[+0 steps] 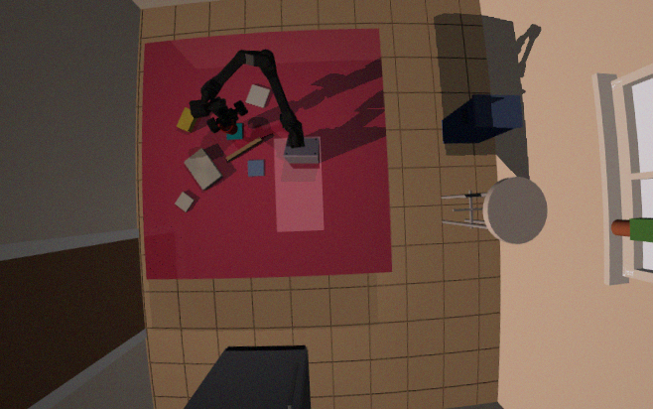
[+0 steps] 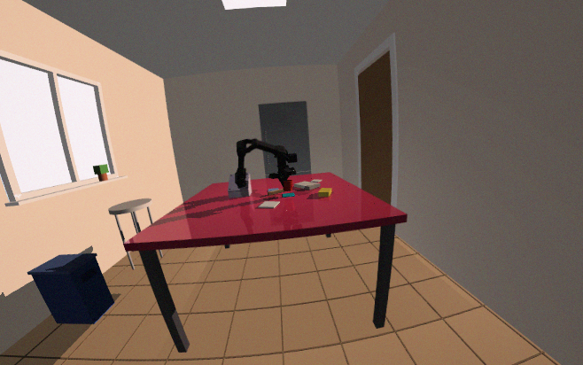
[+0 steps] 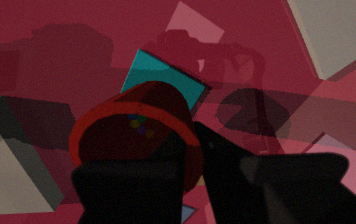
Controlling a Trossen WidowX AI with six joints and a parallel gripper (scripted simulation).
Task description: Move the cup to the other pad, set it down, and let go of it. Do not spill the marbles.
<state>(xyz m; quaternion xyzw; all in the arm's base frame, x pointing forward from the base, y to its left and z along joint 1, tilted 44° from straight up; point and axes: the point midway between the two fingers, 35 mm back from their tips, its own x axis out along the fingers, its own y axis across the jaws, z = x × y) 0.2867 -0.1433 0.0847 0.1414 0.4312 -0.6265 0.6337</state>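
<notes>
Right now my gripper tip is 80 mm above the teal pad, 30 mm short of it and 10 mm to the right of it. Also, from my gripper tip: red cup (30 mm ahead, 10 mm to the left); then wooden stick (120 mm to the left, 70 mm below, 10 mm behind).
</notes>
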